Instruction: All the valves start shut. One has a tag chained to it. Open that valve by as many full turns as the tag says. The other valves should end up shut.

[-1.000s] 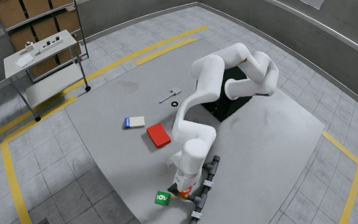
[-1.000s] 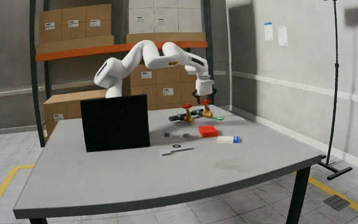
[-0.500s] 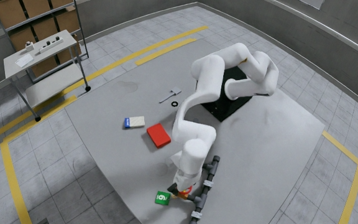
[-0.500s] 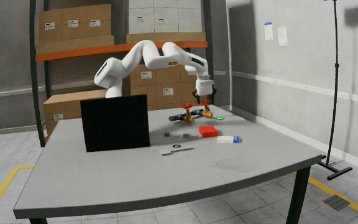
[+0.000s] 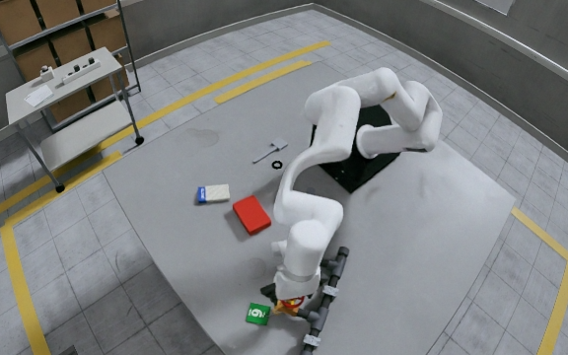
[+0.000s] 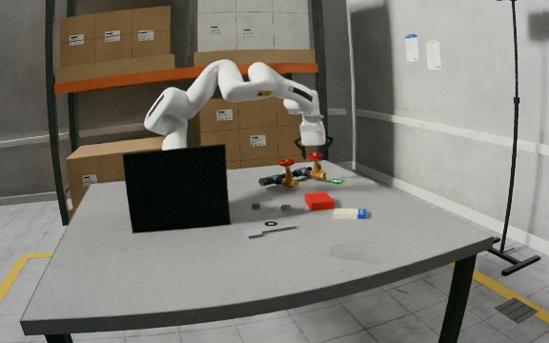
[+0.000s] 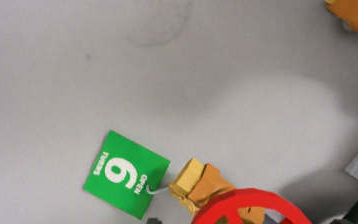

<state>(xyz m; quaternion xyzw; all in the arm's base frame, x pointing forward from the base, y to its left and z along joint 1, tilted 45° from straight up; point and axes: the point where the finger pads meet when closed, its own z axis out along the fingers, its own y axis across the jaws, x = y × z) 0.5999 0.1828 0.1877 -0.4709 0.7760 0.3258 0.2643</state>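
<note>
The green tag is 70 mm ahead of my hand, 30 mm to the right of it and 110 mm below it. Also, from my hand: grey nut: 230 mm behind, 320 mm to the right, 110 mm below; then white-and-blue box: 50 mm behind, 470 mm to the right, 110 mm below; then red block: 110 mm behind, 320 mm to the right, 100 mm below.
</note>
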